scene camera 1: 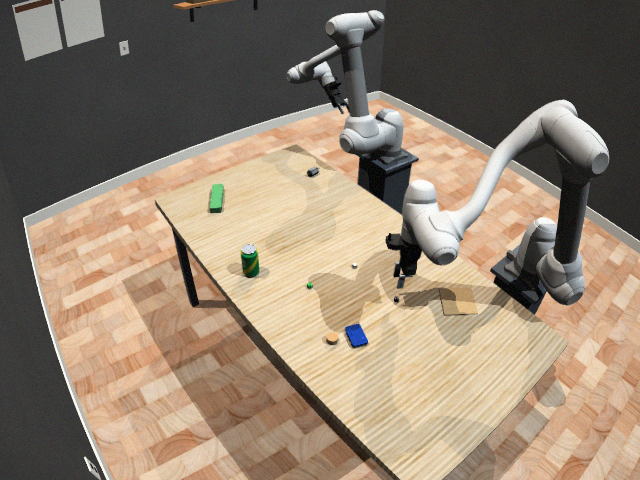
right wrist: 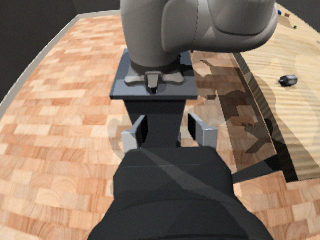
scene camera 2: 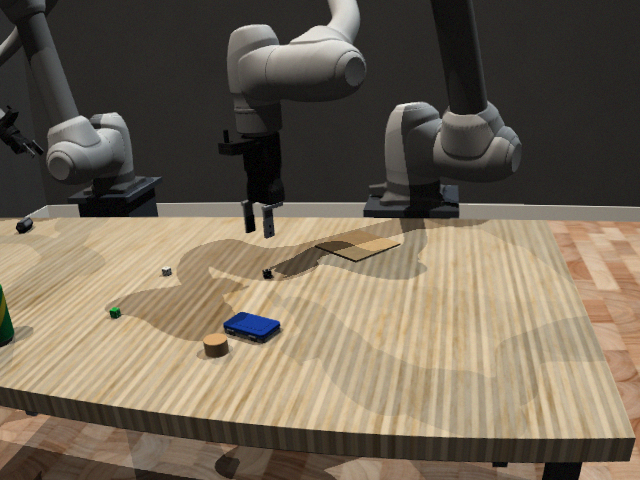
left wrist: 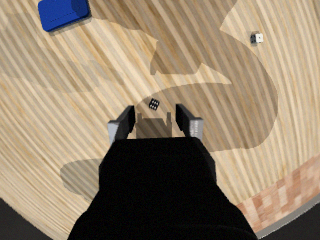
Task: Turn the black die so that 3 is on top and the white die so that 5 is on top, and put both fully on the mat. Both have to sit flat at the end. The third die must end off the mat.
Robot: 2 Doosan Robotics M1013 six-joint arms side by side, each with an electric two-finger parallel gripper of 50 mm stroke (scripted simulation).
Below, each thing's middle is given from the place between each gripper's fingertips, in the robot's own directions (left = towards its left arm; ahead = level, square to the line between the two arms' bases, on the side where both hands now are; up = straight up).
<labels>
The blue case (scene camera 2: 255,328) lies 22 cm ahead of my left hand (scene camera 2: 260,234), 8 cm to the left of it and 10 cm below it. Also, from my left hand: tan mat (scene camera 2: 358,245) (22 cm behind, 14 cm to the left, 11 cm below).
The tan mat lies 1350 mm to the left of my right hand, 330 mm ahead of it and 160 mm below it.
</labels>
